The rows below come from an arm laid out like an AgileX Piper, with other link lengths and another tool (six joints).
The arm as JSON. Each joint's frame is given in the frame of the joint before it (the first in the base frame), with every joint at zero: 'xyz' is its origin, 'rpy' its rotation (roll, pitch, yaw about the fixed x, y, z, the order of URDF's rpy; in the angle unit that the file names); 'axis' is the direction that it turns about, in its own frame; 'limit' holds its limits. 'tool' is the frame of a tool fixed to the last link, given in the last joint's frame.
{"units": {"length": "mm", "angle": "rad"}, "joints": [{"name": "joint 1", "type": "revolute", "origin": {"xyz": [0.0, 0.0, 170.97], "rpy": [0.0, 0.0, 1.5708]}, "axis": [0.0, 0.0, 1.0], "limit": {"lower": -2.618, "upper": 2.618}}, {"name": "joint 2", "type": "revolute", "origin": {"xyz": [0.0, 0.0, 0.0], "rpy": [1.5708, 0.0, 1.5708]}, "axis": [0.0, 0.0, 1.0], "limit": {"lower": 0.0, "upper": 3.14}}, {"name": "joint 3", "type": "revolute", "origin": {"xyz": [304.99, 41.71, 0.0], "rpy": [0.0, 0.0, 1.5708]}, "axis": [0.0, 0.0, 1.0], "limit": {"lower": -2.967, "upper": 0.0}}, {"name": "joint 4", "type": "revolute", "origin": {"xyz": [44.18, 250.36, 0.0], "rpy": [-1.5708, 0.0, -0.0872]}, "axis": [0.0, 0.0, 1.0], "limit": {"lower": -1.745, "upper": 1.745}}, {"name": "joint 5", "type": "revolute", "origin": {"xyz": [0.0, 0.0, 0.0], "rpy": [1.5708, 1.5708, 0.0]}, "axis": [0.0, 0.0, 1.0], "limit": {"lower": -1.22, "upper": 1.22}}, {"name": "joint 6", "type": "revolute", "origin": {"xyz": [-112.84, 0.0, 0.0], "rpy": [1.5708, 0.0, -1.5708]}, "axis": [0.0, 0.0, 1.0], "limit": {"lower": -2.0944, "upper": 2.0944}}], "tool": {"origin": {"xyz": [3.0, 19.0, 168.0], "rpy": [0.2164, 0.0, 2.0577]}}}
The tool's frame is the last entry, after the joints.
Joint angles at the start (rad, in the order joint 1, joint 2, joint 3, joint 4, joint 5, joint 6):
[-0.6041 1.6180 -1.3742 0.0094 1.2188 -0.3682]
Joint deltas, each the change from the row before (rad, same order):
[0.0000 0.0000 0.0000 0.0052 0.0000 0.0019]
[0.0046 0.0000 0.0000 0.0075 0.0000 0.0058]
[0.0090 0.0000 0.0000 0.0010 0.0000 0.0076]
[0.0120 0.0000 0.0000 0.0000 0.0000 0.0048]
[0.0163 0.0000 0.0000 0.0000 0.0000 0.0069]
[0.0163 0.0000 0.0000 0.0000 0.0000 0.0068]
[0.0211 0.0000 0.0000 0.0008 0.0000 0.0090]
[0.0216 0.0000 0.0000 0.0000 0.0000 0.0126]
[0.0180 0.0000 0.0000 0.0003 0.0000 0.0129]
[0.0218 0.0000 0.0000 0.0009 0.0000 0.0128]
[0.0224 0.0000 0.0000 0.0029 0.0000 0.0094]
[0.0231 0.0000 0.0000 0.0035 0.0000 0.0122]
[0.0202 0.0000 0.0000 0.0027 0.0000 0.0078]
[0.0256 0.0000 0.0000 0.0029 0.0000 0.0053]
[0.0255 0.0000 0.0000 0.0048 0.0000 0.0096]
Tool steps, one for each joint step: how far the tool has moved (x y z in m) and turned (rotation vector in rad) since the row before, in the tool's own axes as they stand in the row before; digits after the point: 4 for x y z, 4 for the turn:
[0.0014 -0.0001 -0.0001 0.0006 0.0055 0.0026]
[0.0037 -0.0004 0.0000 0.0011 0.0085 0.0021]
[0.0035 -0.0005 0.0001 0.0005 0.0024 -0.0014]
[0.0042 -0.0008 0.0002 0.0006 0.0007 -0.0073]
[0.0057 -0.0011 0.0003 0.0008 0.0011 -0.0095]
[0.0057 -0.0012 0.0003 0.0008 0.0010 -0.0096]
[0.0076 -0.0016 0.0004 0.0012 0.0021 -0.0122]
[0.0076 -0.0016 0.0004 0.0012 0.0021 -0.0093]
[0.0064 -0.0014 0.0004 0.0011 0.0026 -0.0053]
[0.0079 -0.0019 0.0005 0.0015 0.0030 -0.0091]
[0.0085 -0.0022 0.0005 0.0020 0.0042 -0.0128]
[0.0089 -0.0024 0.0005 0.0023 0.0053 -0.0106]
[0.0077 -0.0022 0.0005 0.0021 0.0036 -0.0121]
[0.0095 -0.0029 0.0007 0.0026 0.0031 -0.0199]
[0.0100 -0.0031 0.0007 0.0032 0.0058 -0.0153]

